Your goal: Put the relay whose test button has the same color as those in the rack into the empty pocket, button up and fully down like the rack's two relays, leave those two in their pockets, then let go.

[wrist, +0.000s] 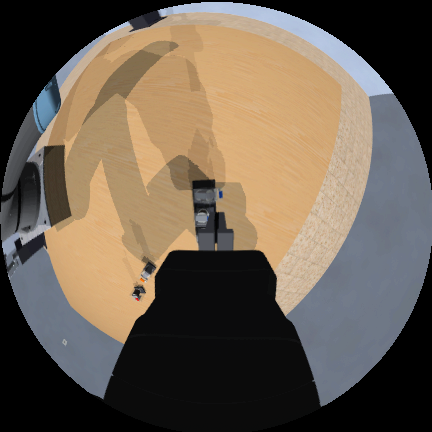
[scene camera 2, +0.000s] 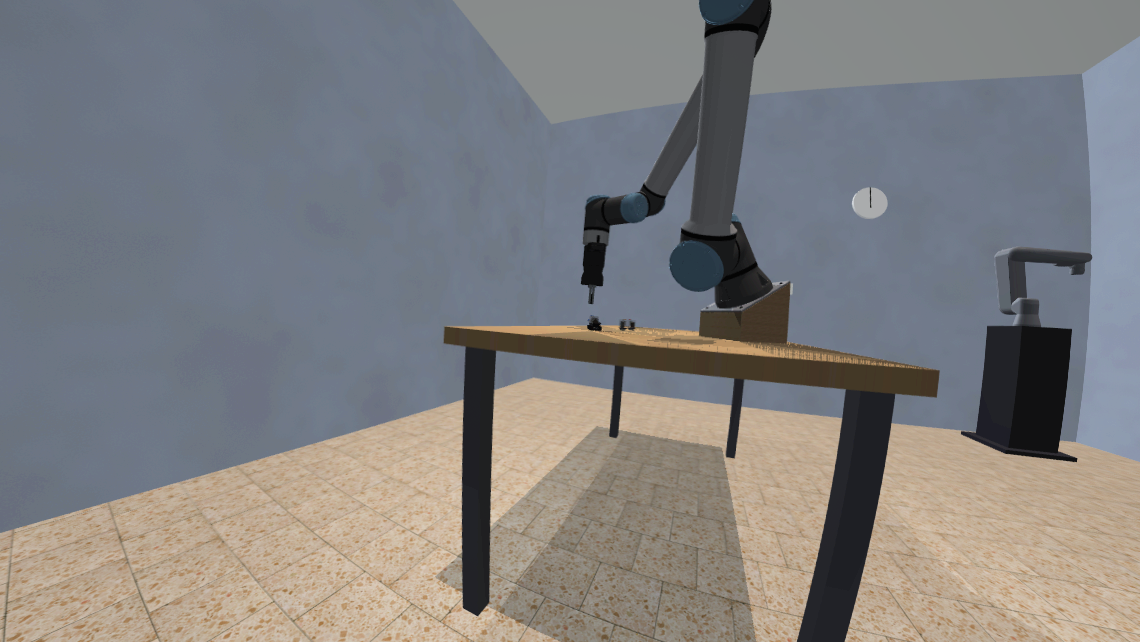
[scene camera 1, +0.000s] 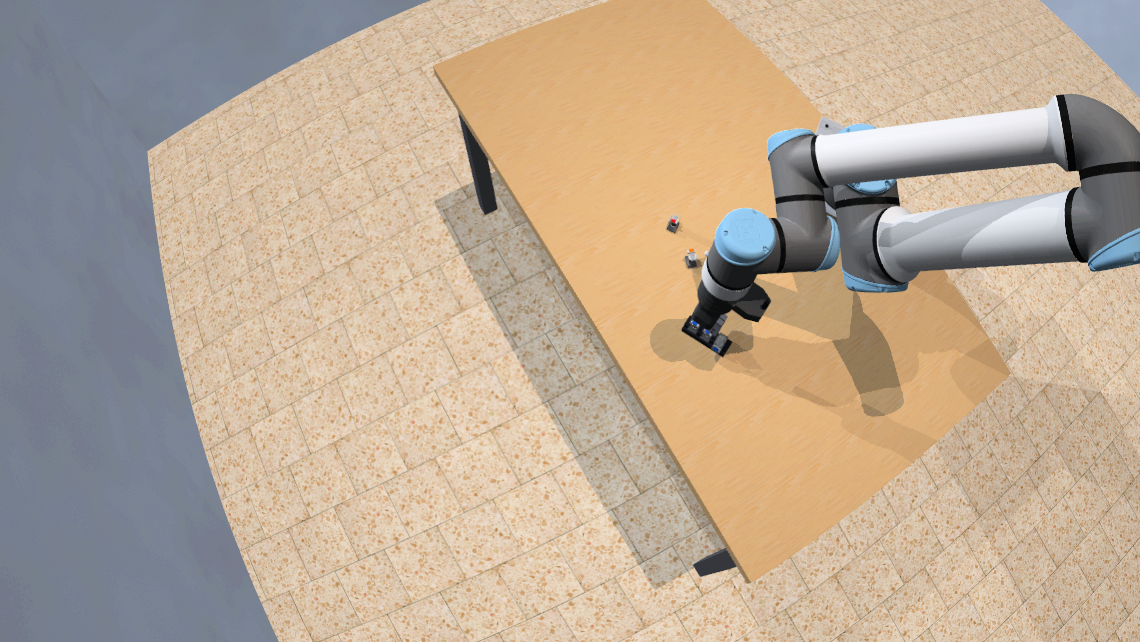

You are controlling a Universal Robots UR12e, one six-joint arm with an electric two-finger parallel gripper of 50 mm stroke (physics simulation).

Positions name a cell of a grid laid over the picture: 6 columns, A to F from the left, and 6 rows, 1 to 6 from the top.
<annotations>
The gripper shows in the wrist view (D4), in scene camera 2 (D3) and in scene camera 1 (D4).
</annotations>
